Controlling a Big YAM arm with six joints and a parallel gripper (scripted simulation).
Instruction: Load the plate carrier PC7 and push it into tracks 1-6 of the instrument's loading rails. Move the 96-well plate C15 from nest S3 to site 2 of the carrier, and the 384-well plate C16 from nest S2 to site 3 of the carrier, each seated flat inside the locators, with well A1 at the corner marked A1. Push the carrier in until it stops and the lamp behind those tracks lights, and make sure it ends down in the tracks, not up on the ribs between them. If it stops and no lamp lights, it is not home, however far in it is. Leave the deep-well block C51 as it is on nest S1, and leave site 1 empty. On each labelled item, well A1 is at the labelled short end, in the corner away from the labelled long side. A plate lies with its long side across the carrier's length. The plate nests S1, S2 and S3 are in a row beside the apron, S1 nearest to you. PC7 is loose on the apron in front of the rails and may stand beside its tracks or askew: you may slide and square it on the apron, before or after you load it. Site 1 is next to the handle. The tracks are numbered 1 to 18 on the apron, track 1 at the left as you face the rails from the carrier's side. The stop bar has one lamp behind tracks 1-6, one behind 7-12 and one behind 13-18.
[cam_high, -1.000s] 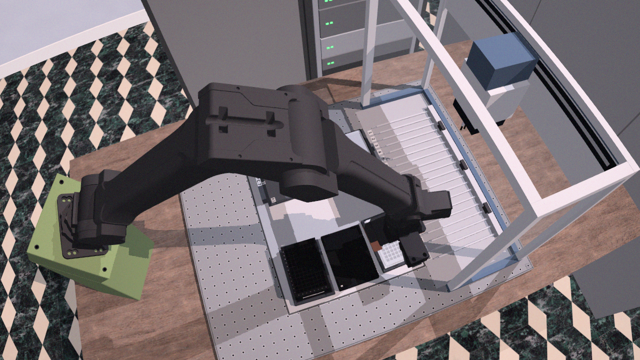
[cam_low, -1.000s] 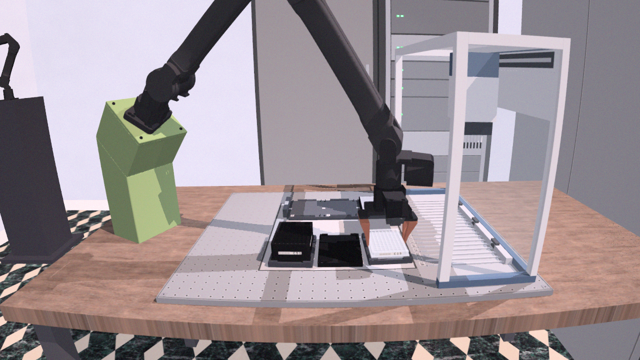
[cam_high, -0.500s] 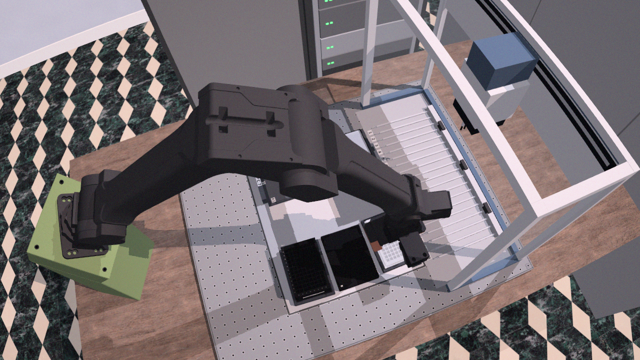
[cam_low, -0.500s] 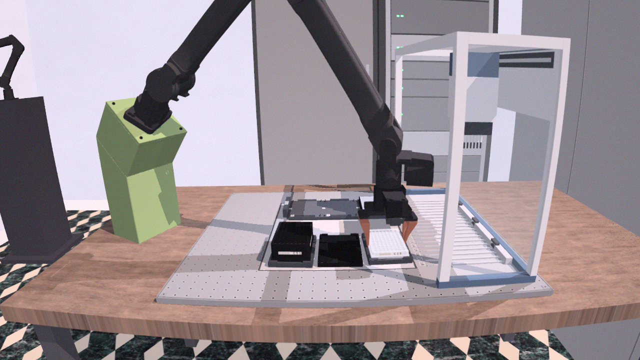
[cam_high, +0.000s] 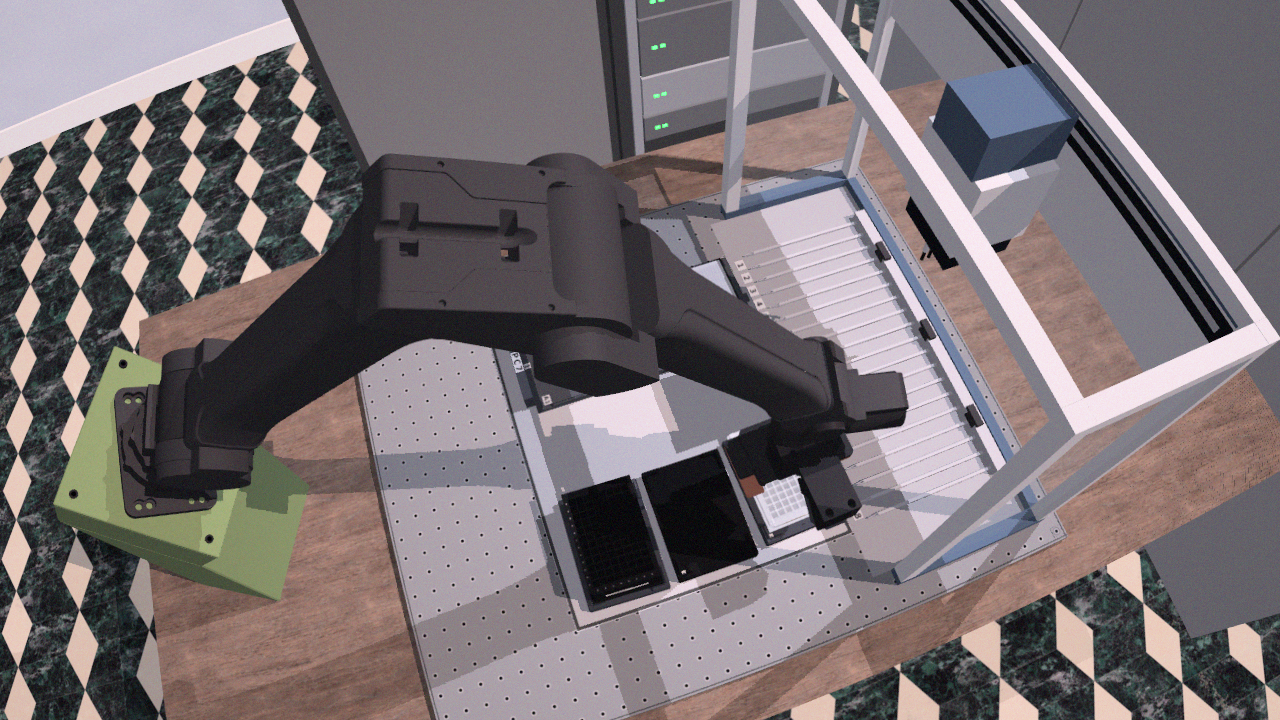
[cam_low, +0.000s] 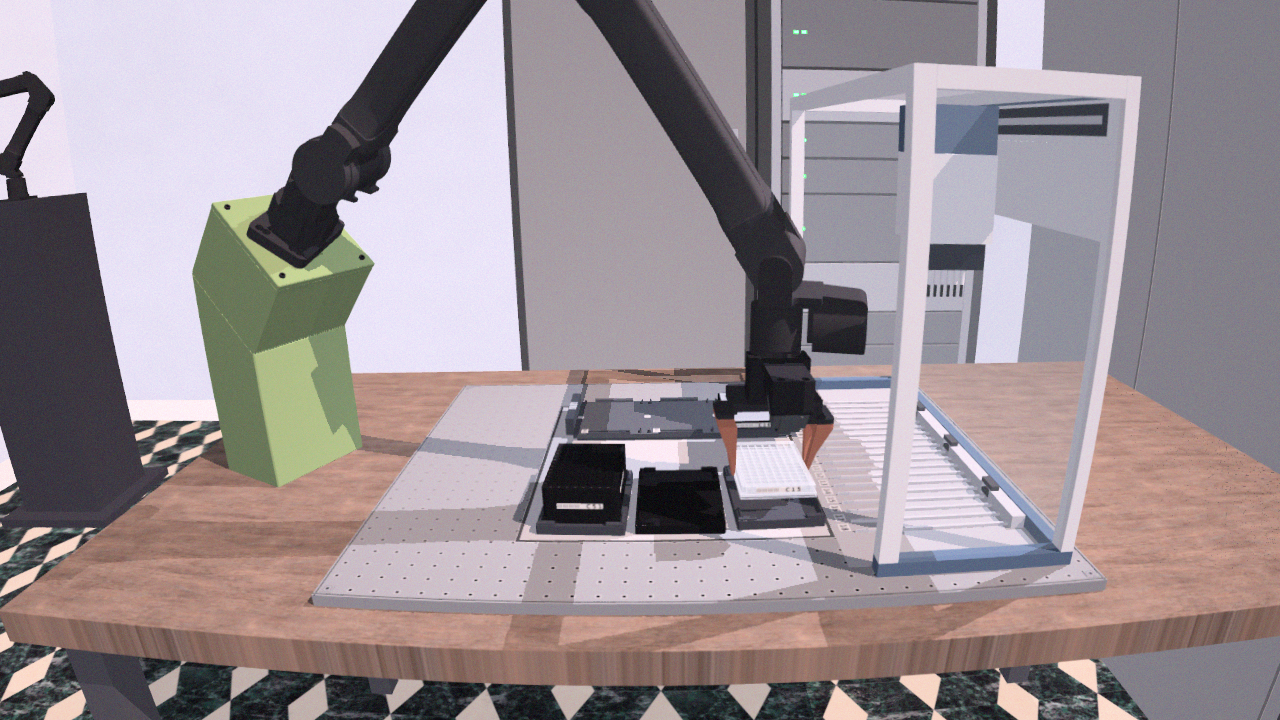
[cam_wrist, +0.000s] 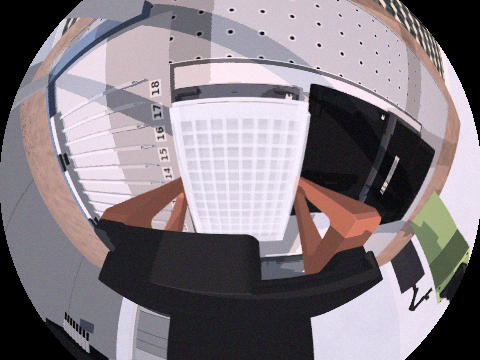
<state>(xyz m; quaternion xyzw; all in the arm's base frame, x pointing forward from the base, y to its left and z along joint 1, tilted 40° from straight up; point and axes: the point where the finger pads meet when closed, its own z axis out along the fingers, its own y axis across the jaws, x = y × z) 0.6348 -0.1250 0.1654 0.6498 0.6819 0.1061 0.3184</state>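
My hand is 4 cm above the nest S3. Also, from my hand: nest S2: 11 cm behind, 4 cm below; then white 96-well plate C15: right at my hand; then dark carrier PC7: 7 cm behind, 26 cm to the left, 3 cm below.
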